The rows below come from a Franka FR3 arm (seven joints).
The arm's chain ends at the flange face. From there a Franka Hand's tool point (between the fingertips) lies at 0.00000 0.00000 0.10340 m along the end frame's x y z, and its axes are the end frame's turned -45 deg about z.
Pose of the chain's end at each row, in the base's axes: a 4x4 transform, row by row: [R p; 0 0 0 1], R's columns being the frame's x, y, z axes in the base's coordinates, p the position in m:
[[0.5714 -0.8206 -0.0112 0.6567], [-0.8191 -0.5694 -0.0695 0.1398], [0.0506 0.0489 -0.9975 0.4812], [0 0 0 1]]
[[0.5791 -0.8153 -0.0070 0.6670], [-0.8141 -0.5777 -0.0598 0.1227], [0.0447 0.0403 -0.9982 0.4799], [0 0 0 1]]
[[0.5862 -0.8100 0.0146 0.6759], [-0.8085 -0.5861 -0.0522 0.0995], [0.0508 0.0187 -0.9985 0.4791], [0 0 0 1]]
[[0.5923 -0.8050 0.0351 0.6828], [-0.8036 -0.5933 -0.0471 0.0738], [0.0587 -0.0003 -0.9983 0.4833], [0 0 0 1]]
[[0.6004 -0.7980 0.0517 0.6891], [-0.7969 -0.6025 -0.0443 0.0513], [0.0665 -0.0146 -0.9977 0.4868], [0 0 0 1]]
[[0.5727 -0.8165 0.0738 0.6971], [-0.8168 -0.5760 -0.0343 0.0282], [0.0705 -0.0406 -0.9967 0.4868], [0 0 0 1]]
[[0.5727 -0.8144 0.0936 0.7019], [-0.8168 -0.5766 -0.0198 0.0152], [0.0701 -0.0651 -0.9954 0.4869], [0 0 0 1]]
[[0.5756 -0.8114 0.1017 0.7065], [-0.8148 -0.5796 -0.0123 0.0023], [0.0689 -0.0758 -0.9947 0.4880], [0 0 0 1]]
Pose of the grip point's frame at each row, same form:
[[0.9843 -0.1762 -0.0112 0.6555], [-0.1766 -0.9818 -0.0695 0.1326], [0.0012 0.0704 -0.9975 0.3781], [0 0 0 1]]
[[0.9860 -0.1670 -0.0070 0.6663], [-0.1672 -0.9842 -0.0598 0.1165], [0.0031 0.0601 -0.9982 0.3767], [0 0 0 1]]
[[0.9873 -0.1583 0.0146 0.6774], [-0.1573 -0.9861 -0.0522 0.0941], [0.0227 0.0491 -0.9985 0.3759], [0 0 0 1]]
[[0.9880 -0.1504 0.0351 0.6864], [-0.1487 -0.9878 -0.0471 0.0689], [0.0417 0.0413 -0.9983 0.3801], [0 0 0 1]]
[[0.9888 -0.1397 0.0517 0.6944], [-0.1375 -0.9895 -0.0443 0.0467], [0.0573 0.0367 -0.9977 0.3836], [0 0 0 1]]
[[0.9823 -0.1724 0.0738 0.7047], [-0.1703 -0.9849 -0.0343 0.0247], [0.0786 0.0211 -0.9967 0.3837], [0 0 0 1]]
[[0.9808 -0.1709 0.0936 0.7116], [-0.1698 -0.9853 -0.0198 0.0132], [0.0956 0.0035 -0.9954 0.3840], [0 0 0 1]]
[[0.9808 -0.1667 0.1017 0.7170], [-0.1663 -0.9860 -0.0123 0.0010], [0.1023 -0.0049 -0.9947 0.3851], [0 0 0 1]]

